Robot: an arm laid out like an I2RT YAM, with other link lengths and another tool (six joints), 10 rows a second.
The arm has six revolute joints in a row. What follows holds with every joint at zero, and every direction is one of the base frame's.
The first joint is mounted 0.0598 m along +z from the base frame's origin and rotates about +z.
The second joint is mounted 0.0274 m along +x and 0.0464 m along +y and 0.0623 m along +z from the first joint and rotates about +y.
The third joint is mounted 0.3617 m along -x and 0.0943 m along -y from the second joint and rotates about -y.
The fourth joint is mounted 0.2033 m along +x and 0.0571 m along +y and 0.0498 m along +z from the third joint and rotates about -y.
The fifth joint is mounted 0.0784 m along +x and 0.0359 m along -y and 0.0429 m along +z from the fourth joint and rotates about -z.
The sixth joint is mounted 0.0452 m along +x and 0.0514 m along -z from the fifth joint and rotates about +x.
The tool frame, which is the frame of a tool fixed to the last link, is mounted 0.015 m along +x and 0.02 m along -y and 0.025 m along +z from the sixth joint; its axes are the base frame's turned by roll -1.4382, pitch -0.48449 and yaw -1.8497 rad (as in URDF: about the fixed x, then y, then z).
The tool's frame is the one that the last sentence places.
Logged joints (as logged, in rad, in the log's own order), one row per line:
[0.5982 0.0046 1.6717 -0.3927 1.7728 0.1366]
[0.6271 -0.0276 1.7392 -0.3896 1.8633 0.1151]
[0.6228 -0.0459 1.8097 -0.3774 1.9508 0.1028]
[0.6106 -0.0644 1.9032 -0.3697 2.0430 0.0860]
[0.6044 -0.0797 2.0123 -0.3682 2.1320 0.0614]
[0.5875 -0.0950 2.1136 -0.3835 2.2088 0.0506]
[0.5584 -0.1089 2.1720 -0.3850 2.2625 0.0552]
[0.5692 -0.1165 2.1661 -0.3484 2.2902 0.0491]
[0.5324 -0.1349 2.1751 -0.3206 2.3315 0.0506]
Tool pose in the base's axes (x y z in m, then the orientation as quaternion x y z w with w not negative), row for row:
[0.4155 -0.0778 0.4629 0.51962 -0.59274 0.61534 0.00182]
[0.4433 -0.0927 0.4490 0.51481 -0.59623 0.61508 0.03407]
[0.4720 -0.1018 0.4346 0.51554 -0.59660 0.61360 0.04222]
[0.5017 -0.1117 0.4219 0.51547 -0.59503 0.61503 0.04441]
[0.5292 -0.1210 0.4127 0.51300 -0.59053 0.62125 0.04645]
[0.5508 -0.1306 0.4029 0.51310 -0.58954 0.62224 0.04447]
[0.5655 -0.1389 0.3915 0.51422 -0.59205 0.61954 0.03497]
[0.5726 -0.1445 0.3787 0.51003 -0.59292 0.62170 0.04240]
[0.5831 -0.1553 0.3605 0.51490 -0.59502 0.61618 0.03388]
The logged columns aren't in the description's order. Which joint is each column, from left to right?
Columns, left to right: joint 5, joint 1, joint 3, joint 4, joint 2, joint 6.
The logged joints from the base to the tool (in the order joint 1, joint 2, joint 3, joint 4, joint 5, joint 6), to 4 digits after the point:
[0.0046 1.7728 1.6717 -0.3927 0.5982 0.1366]
[-0.0276 1.8633 1.7392 -0.3896 0.6271 0.1151]
[-0.0459 1.9508 1.8097 -0.3774 0.6228 0.1028]
[-0.0644 2.0430 1.9032 -0.3697 0.6106 0.0860]
[-0.0797 2.1320 2.0123 -0.3682 0.6044 0.0614]
[-0.0950 2.2088 2.1136 -0.3835 0.5875 0.0506]
[-0.1089 2.2625 2.1720 -0.3850 0.5584 0.0552]
[-0.1165 2.2902 2.1661 -0.3484 0.5692 0.0491]
[-0.1349 2.3315 2.1751 -0.3206 0.5324 0.0506]

